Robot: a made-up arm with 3 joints. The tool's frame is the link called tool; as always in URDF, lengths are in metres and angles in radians.
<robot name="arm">
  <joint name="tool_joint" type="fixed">
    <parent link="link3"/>
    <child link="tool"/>
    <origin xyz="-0.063 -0.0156 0.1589" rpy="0 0 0"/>
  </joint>
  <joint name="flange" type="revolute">
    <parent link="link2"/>
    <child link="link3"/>
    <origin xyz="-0.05 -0.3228 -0.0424" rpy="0 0 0"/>
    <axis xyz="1 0 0"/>
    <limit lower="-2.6" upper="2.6"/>
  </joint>
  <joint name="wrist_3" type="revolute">
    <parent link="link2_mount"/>
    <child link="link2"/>
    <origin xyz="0.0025 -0.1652 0.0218" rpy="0 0 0"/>
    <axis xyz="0 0 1"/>
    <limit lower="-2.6" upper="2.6"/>
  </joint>
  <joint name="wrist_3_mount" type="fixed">
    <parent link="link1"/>
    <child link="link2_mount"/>
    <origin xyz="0.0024 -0.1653 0.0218" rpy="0 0 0"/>
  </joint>
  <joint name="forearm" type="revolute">
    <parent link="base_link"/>
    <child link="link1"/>
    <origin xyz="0 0 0.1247" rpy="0 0 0"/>
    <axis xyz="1 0 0"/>
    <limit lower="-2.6" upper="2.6"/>
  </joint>
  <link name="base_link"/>
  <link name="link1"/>
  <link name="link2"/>
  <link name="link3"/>
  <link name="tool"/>
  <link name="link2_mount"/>
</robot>
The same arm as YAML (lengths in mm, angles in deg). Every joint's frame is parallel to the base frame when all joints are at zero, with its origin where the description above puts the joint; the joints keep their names.
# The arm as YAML. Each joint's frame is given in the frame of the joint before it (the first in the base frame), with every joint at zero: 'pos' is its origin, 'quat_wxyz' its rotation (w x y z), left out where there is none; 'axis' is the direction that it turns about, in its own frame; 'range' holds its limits. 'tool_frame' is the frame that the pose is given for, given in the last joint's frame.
length_unit: mm
angle_unit: deg
joints:
  - joint: forearm
    pos: [0.0, 0.0, 124.7]
    axis: "+x"
    range: [-148.97, 148.97]
  - joint: wrist_3
    pos: [4.9, -330.5, 43.6]
    axis: "+z"
    range: [-148.97, 148.97]
  - joint: flange
    pos: [-50.0, -322.8, -42.4]
    axis: "+x"
    range: [-148.97, 148.97]
tool_frame:
  pos: [-63.0, -15.6, 158.9]

